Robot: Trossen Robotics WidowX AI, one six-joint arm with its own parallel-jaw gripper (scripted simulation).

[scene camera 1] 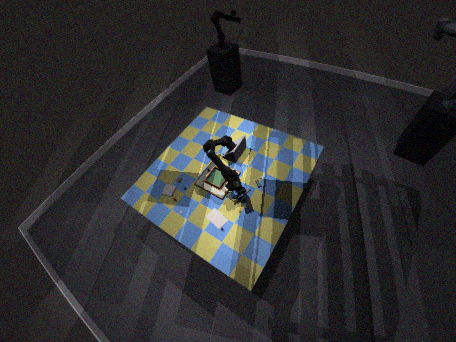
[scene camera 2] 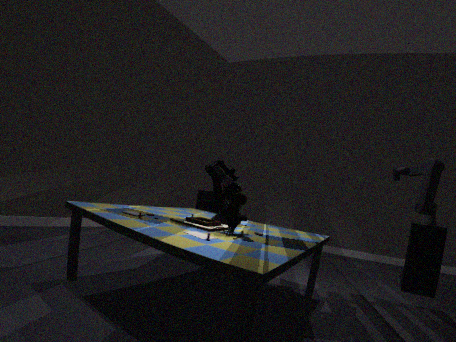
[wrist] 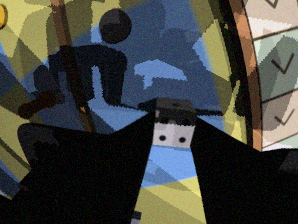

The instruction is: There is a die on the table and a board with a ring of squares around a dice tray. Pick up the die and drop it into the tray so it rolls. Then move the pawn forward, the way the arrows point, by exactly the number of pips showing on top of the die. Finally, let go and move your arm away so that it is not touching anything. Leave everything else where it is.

Scene:
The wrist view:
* my gripper: 172, 120
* die: 174, 122, held by my gripper
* dark round disc: 116, 28

